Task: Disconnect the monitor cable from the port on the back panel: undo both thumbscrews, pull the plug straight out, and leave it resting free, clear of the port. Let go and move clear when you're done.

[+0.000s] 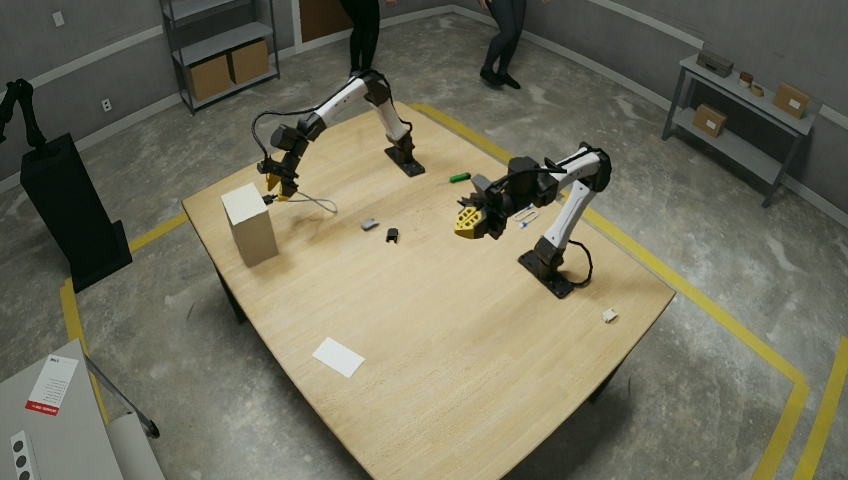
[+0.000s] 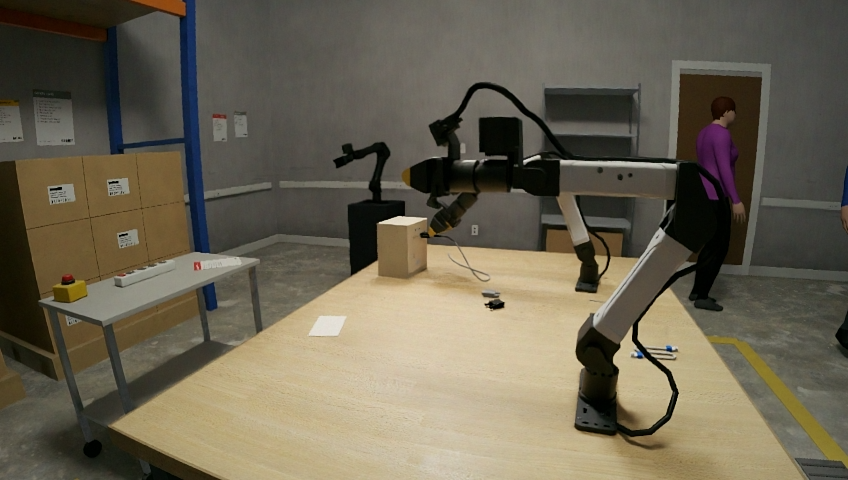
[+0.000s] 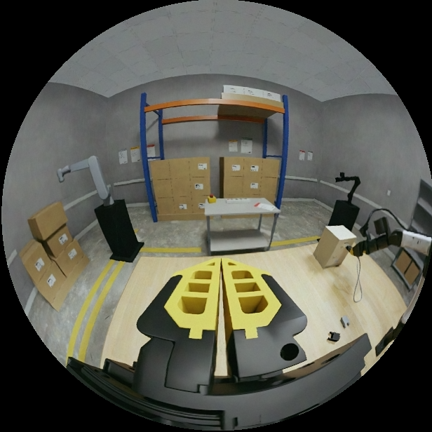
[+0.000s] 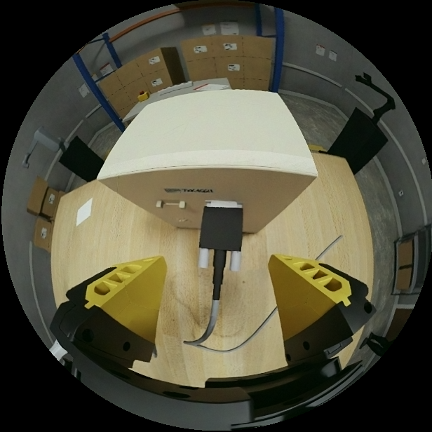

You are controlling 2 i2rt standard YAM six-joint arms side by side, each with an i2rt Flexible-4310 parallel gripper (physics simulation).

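Places are measured from the left arm's base along level axes (x ahead, y left, z up), in centimetres.
Where they show: left gripper, fingertip midpoint: (image 1: pixel 454 231) (image 2: pixel 402 176); right gripper, fingertip midpoint: (image 1: pixel 273 196) (image 2: pixel 433 234); left arm's base, origin of the base link: (image 1: pixel 545 274) (image 2: pixel 596 400); right arm's base, origin of the base link: (image 1: pixel 404 161) (image 2: pixel 588 283).
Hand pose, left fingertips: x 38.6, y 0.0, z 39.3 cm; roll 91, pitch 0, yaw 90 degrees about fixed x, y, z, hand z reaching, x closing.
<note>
Each offset is from my left fingertips to the centre of the thing.
A cream box @[dy -62.4, dx +30.0, dz -29.8 cm] (image 1: pixel 252 231) (image 2: pixel 402 248) (image 3: pixel 330 250) (image 4: pixel 200 130) stands on the table. The black plug @[dy -64.6, dx +20.3, dz -25.4 cm] (image 4: pixel 221 228) (image 1: pixel 268 199) (image 2: pixel 424 234) sits at the port on its back panel, with two pale thumbscrews (image 4: pixel 203 259) (image 4: pixel 235 261) at its near end. A grey cable (image 4: pixel 240 346) (image 1: pixel 326 202) (image 2: pixel 470 267) (image 3: pixel 358 285) trails onto the table. My right gripper (image 4: pixel 217 262) (image 1: pixel 276 191) is open, its fingers wide apart on either side of the cable end behind the plug, touching neither. My left gripper (image 3: pixel 220 262) (image 1: pixel 461 224) (image 2: pixel 406 177) is shut and empty, high above the table, away from the box.
A grey adapter @[dy -48.2, dx -6.1, dz -38.5 cm] (image 1: pixel 369 224) (image 2: pixel 490 293) (image 3: pixel 345 321) and a black clip-like part @[dy -39.8, dx -9.5, dz -38.5 cm] (image 1: pixel 392 235) (image 2: pixel 494 304) (image 3: pixel 333 336) lie mid-table. A green screwdriver @[dy -50.9, dx -42.4, dz -38.4 cm] (image 1: pixel 460 177) lies between the arm bases. A white card @[dy -10.5, dx +27.3, dz -39.2 cm] (image 1: pixel 338 356) (image 2: pixel 327 325) (image 4: pixel 84 212) and a small cream block @[dy +24.6, dx -43.2, dz -38.5 cm] (image 1: pixel 609 315) also lie on the table.
</note>
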